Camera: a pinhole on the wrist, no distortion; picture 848 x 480 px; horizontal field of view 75.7 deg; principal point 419.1 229.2 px. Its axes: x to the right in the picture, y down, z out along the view. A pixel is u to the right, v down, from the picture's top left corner.
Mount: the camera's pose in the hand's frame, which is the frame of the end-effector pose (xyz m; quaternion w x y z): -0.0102 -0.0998 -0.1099 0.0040 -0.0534 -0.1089 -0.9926
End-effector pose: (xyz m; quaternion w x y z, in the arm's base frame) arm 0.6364 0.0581 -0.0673 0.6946 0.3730 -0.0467 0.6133
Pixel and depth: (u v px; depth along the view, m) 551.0 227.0 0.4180
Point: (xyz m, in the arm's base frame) 0.7468 -0.1725 0.1142
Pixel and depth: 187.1 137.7 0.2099
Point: 0.7088 0.0962 0.0306
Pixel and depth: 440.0 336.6 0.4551
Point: 0.8590 -0.1243 0.1566
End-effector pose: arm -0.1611 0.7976 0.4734 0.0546 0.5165 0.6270 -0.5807
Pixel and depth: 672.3 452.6 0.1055
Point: -0.2278 0.7894 0.5824
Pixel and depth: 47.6 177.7 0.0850
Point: -0.2206 0.8734 0.4967
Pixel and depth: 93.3 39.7 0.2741
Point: -0.2696 0.7990 0.2808
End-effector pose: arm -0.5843 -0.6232 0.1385 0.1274 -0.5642 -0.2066 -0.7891
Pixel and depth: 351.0 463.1 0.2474
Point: -0.5399 -0.4191 0.1986
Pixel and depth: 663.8 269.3 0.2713
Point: -0.4335 -0.4933 0.0786
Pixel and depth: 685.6 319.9 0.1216
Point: -0.5903 -0.5341 0.0739
